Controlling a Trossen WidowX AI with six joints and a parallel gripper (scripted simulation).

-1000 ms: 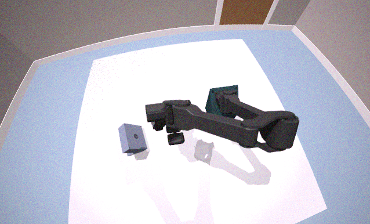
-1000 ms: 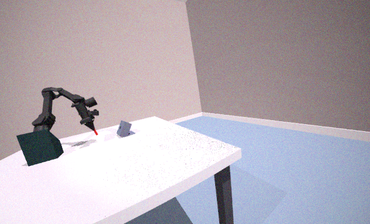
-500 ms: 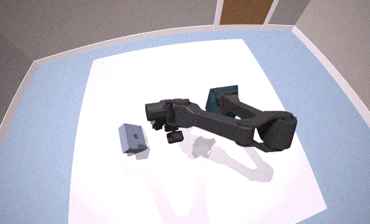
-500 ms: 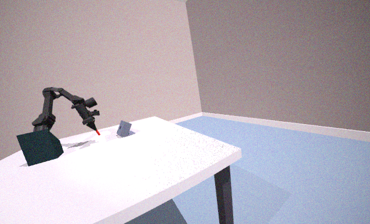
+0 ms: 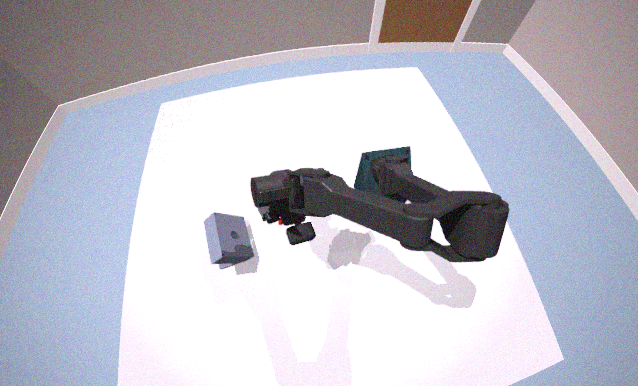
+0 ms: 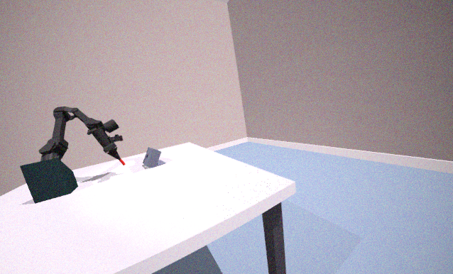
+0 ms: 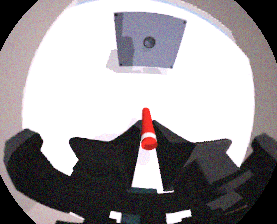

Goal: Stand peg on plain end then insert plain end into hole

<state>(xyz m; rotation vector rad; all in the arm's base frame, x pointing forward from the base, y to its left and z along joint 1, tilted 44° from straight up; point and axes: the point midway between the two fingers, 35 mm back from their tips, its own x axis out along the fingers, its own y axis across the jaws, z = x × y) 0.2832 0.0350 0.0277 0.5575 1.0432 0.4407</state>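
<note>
Right now the grey sloped panel is 17 cm ahead of my gripper tip, 1 cm to the left of it and 4 cm below it. From my gripper tip the other things lie so: red peg: 1 cm behind, 2 cm above.
</note>
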